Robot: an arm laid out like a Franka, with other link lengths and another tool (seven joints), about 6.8 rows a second.
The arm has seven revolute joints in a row. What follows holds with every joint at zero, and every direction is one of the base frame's. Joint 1 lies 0.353 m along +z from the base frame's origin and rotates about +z. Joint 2 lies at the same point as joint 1 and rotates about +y. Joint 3 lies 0.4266 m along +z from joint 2 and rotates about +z. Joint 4 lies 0.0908 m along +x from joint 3 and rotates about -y. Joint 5 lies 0.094 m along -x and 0.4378 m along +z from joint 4 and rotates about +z. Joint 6 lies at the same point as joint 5 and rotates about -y. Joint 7 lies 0.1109 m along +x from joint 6 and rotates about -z. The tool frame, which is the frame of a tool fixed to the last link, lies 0.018 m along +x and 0.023 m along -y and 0.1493 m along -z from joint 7; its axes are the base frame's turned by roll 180, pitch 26.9 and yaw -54.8 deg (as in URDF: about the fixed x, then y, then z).
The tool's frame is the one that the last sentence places.
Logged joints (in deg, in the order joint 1, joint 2, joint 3, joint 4, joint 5, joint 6, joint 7), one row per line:
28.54 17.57 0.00 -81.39 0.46 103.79 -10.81
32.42 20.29 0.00 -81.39 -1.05 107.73 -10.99
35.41 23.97 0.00 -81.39 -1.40 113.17 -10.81
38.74 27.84 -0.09 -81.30 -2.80 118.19 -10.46
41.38 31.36 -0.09 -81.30 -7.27 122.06 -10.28
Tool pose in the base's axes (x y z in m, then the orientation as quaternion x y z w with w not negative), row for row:
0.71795 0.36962 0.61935 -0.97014 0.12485 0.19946 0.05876
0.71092 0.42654 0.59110 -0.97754 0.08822 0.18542 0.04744
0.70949 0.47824 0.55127 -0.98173 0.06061 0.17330 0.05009
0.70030 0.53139 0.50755 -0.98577 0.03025 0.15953 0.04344
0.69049 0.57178 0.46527 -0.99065 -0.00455 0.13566 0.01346
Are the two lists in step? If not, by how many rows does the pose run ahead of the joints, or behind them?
They are in step.
